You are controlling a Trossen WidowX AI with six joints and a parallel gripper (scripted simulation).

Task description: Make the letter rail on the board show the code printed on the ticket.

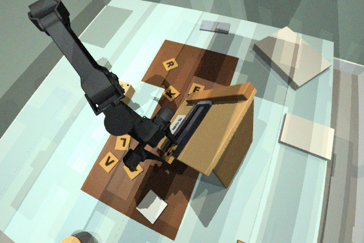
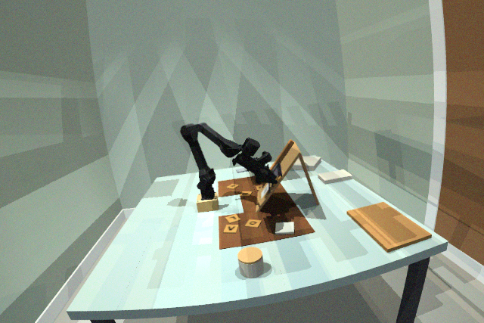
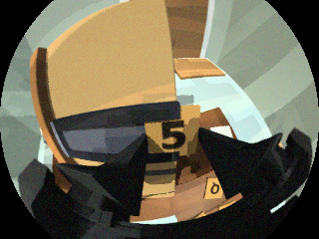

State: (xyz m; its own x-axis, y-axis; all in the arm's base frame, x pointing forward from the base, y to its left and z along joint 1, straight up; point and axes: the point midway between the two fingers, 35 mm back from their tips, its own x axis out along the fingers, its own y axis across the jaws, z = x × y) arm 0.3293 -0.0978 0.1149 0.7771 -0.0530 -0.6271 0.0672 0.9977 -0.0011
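The white ticket lies 50 mm behind my gripper tip, 110 mm to the left of it and 90 mm below it. Round my gripper tip: q tile (130 mm behind, 110 mm to the right, 150 mm below); then s tile (right at my gripper tip); then brown mat (150 mm behind, 130 mm to the left, 150 mm below).
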